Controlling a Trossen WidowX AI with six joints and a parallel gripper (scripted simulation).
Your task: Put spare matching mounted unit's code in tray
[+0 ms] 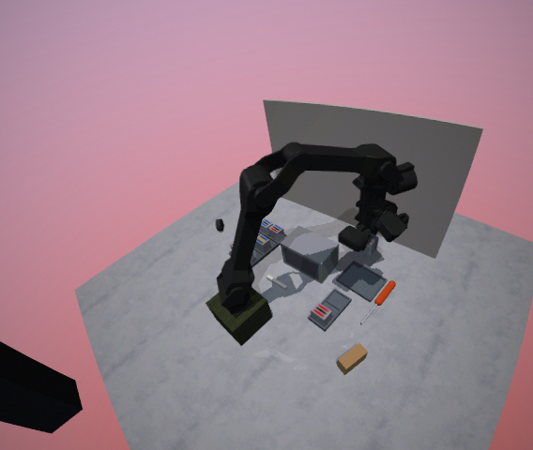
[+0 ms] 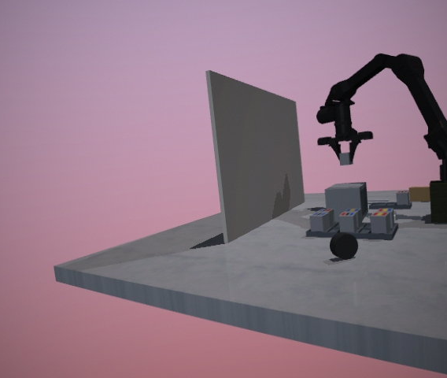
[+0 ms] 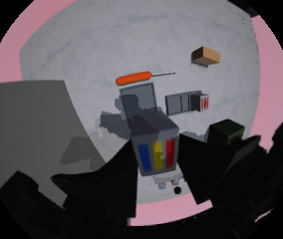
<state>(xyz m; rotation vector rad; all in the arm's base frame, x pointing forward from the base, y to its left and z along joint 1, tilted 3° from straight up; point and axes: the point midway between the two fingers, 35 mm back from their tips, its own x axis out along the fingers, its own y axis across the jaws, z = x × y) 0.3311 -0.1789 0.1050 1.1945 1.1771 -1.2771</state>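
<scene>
Now: gripper tip 16 cm above the flat grey tray. Round my gripper tip: dark rack (16 cm below, 14 cm behind, 1 cm to the left); grey wall panel (21 cm ahead, 19 cm to the left, 6 cm above); mounted unit (18 cm to the left, 12 cm below, 4 cm behind).
</scene>
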